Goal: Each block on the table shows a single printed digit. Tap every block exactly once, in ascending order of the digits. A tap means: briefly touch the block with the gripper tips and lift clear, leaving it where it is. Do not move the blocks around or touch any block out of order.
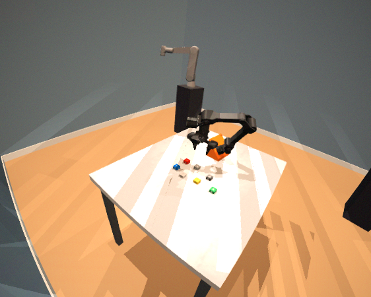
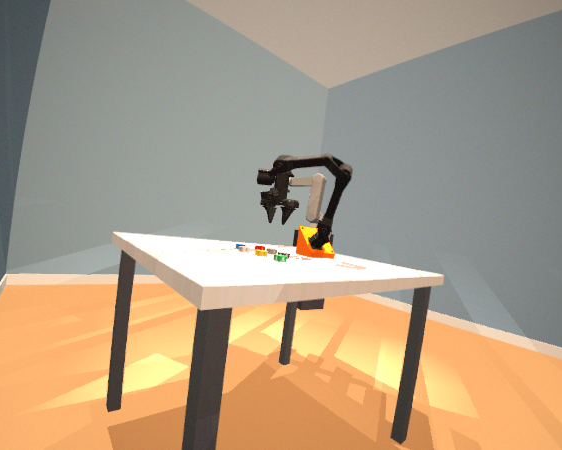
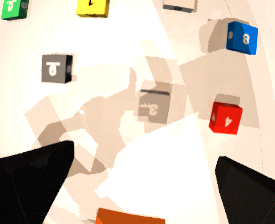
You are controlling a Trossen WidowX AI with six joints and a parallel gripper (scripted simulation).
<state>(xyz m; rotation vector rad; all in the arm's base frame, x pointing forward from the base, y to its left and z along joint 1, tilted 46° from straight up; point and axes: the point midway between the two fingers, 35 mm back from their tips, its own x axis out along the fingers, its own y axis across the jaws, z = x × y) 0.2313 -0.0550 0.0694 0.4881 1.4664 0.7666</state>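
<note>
Now: gripper tip 130 mm short of the white block and 110 mm above it. Round my gripper tip: red block 10 mm ahead, 90 mm to the right, 110 mm below; dark grey block 20 mm ahead, 110 mm to the left, 110 mm below; light grey block 10 mm to the right, 110 mm below.
</note>
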